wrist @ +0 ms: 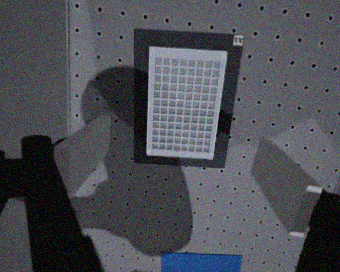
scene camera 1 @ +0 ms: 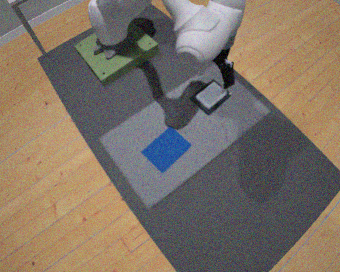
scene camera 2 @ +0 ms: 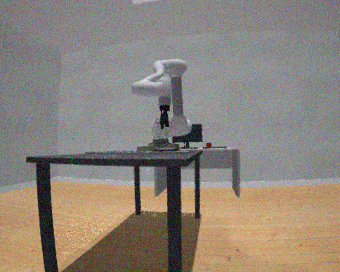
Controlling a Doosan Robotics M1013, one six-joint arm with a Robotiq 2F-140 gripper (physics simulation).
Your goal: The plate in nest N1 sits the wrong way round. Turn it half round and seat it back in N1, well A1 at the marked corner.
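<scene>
The light grey well plate (scene camera 1: 211, 94) (wrist: 185, 105) lies flat inside the dark frame of nest N1 (scene camera 1: 201, 105) (wrist: 190, 39). Dark rim shows on all four sides of it in the wrist view. A small white label (wrist: 238, 40) is on the nest's top right corner there, its text blurred. The plate's own A1 mark cannot be made out. My gripper (scene camera 1: 227, 75) (scene camera 2: 164, 122) (wrist: 182, 144) is open and empty, raised above the board. In the wrist view its fingers are wide apart, below and to either side of the plate, touching nothing.
The nest stands on a light perforated board (scene camera 1: 125, 145) (wrist: 280, 100). A blue rectangle (scene camera 1: 166, 150) (wrist: 201, 262) lies on the board. A green block (scene camera 1: 107, 67) (scene camera 2: 145, 148) is at the arm's base on the dark table (scene camera 1: 225, 220) (scene camera 2: 100, 159). A monitor (scene camera 2: 195, 132) stands behind.
</scene>
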